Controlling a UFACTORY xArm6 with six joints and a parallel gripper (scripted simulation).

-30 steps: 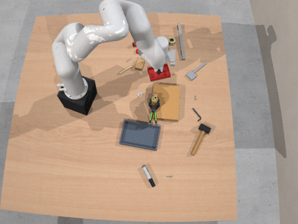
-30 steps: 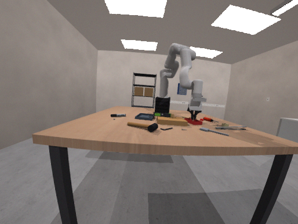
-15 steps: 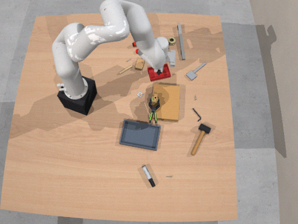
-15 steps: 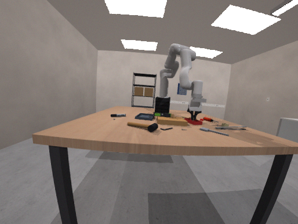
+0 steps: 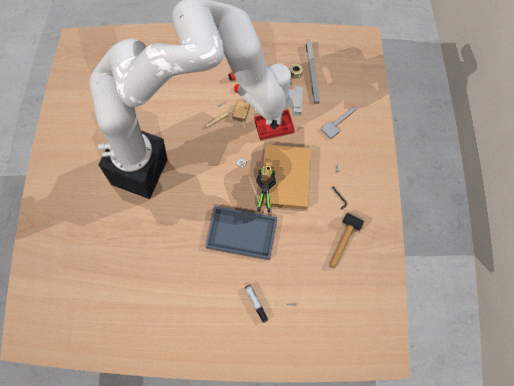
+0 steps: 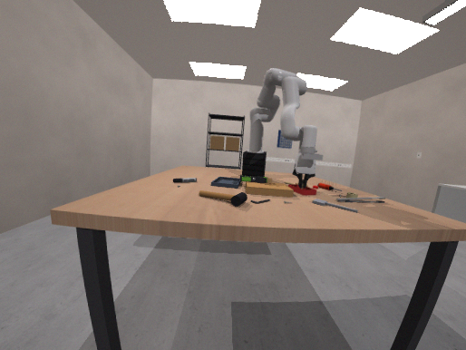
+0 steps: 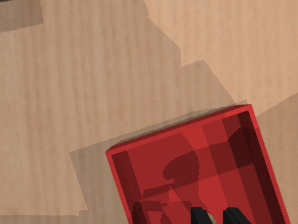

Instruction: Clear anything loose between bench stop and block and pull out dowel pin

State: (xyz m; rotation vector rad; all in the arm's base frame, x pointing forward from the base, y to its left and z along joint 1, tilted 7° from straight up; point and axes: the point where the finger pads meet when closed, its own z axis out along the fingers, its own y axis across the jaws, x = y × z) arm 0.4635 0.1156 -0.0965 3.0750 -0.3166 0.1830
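My gripper is now 20 mm above the dowel pin. Also, from my hand: small wooden block: 40 mm behind, 170 mm to the right; red cap: 110 mm behind, 160 mm to the left, 30 mm below; red tray: 40 mm below.
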